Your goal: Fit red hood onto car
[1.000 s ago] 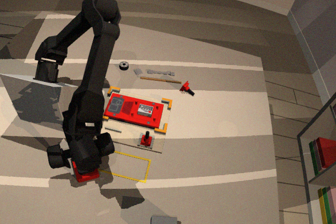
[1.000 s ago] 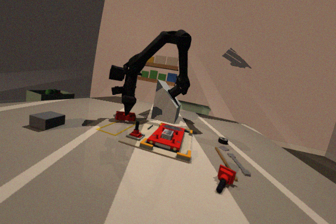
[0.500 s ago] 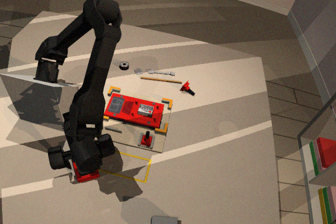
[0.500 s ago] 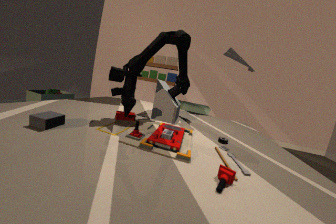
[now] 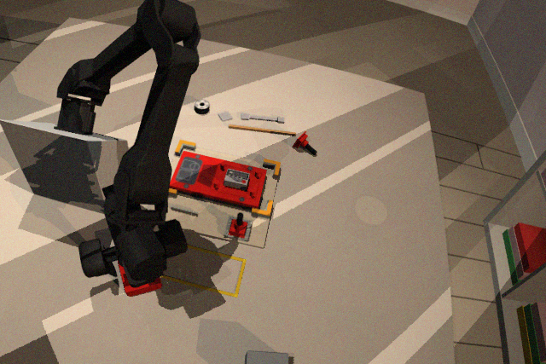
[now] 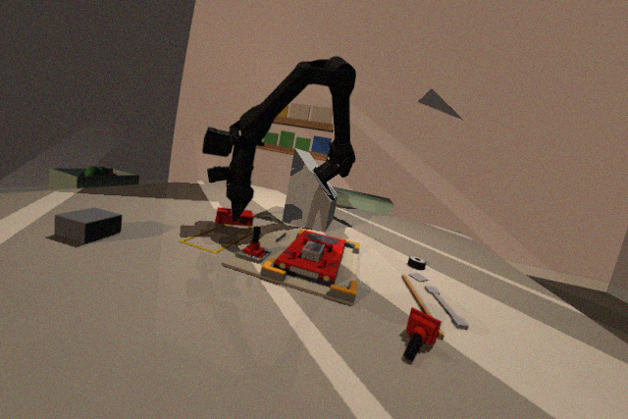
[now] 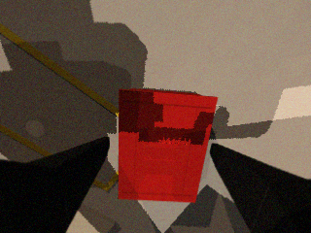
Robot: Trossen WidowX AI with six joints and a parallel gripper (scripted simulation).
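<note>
My gripper tip is now right at the red hood. From my gripper tip the other things lie so: black wheel: 480 mm to the left, 50 mm ahead, 10 mm below; then wooden stick: 430 mm to the left, 220 mm ahead, 10 mm below; then grey engine block: 240 mm to the left, 170 mm ahead, 10 mm above.
</note>
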